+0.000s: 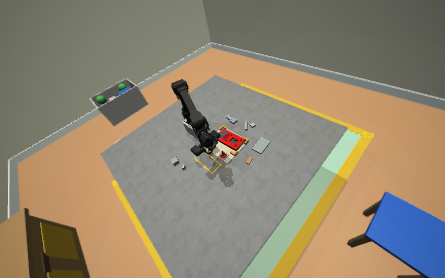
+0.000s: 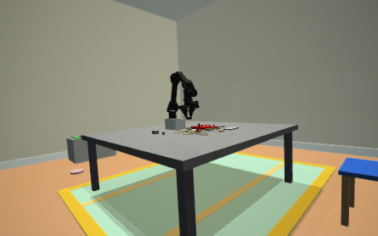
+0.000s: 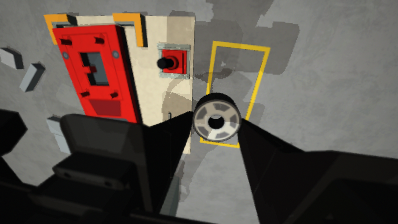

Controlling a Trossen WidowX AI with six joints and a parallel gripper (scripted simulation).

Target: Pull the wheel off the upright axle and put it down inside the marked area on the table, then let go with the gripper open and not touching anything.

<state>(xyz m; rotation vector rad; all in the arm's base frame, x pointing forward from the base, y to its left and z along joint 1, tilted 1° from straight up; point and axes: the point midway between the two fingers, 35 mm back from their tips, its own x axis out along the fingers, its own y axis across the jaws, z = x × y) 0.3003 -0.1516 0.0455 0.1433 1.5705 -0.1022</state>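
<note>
Now: the black axle 50 mm ahead of my gripper tip, 60 mm to the left of it and 70 mm below it. The rest, counted from my gripper tip: wheel: right at my gripper tip.
</note>
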